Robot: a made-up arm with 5 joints.
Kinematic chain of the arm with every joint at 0, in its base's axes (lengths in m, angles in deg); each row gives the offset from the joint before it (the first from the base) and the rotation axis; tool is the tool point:
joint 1: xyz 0 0 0.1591 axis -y
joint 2: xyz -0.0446 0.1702 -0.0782 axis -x
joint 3: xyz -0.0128 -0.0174 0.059 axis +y
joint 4: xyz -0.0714 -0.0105 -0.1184 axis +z
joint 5: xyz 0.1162 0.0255 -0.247 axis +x
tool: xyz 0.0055 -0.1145 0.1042
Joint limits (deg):
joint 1: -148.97..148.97
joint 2: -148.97..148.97
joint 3: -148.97..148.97
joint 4: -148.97..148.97
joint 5: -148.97..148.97
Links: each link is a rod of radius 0.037 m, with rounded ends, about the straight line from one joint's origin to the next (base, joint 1, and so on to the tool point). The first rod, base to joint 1, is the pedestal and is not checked.
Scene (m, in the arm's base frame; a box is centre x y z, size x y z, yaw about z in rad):
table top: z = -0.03
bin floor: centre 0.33 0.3 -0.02 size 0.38 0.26 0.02 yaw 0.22
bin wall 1: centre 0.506 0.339 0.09 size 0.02 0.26 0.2 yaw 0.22
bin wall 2: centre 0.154 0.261 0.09 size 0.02 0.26 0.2 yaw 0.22
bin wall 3: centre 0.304 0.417 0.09 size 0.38 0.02 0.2 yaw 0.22
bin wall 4: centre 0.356 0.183 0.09 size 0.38 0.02 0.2 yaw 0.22
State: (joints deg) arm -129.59 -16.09 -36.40 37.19 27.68
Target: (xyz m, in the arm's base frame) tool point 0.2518 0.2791 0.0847
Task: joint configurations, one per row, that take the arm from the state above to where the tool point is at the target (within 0.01 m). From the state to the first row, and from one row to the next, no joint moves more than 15 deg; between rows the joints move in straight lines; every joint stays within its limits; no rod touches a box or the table.
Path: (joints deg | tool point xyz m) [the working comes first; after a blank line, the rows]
Joints at the target: -133.58 -140.36 14.75 100.41 44.88
Straight joint move there: touches bin wall 2, bin wall 3.

1: -126.40 -30.73 -24.61 44.35 28.58 | -0.3151 0.2432 0.1764
2: -123.20 -45.37 -12.81 51.51 29.48 | -0.2770 0.3342 0.2018
3: -120.01 -60.01 -1.02 58.67 30.38 | -0.2018 0.4116 0.2202
4: -116.82 -74.64 10.78 65.83 31.28 | -0.0983 0.4566 0.2403
5: -113.63 -89.28 22.57 72.98 32.19 | 0.0154 0.4570 0.2704
6: -112.56 -103.67 26.09 82.90 34.73 | 0.1143 0.4259 0.2694
7: -111.49 -118.05 29.60 92.82 37.28 | 0.1968 0.3634 0.2822
8: -110.42 -132.44 33.12 102.73 39.83 | 0.2518 0.2791 0.3109
9: -122.00 -136.40 23.93 101.57 42.36 | 0.2730 0.2837 0.1978
10: -133.58 -140.36 14.75 100.41 44.88 | 0.2518 0.2791 0.0847

